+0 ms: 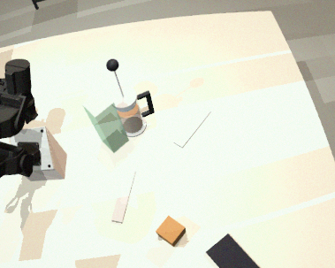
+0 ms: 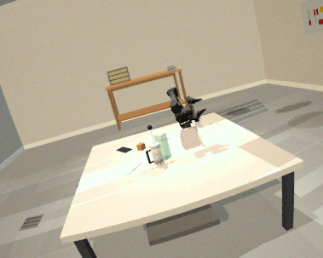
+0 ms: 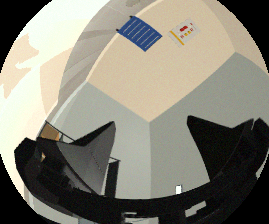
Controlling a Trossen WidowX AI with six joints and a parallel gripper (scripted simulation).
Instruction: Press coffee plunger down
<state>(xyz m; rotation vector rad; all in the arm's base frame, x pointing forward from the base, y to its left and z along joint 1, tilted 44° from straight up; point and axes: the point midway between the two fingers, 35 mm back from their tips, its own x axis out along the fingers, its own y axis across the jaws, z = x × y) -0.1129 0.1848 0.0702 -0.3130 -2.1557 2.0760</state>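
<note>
My gripper tip is now 41 cm short of the glass coffee press, 7 cm to the right of it and 18 cm above it. From my gripper tip the other things lie so: translucent green box 34 cm ahead, 1 cm to the left, 21 cm below; then dark flat plate 67 cm ahead, 35 cm to the right, 30 cm below.
</note>
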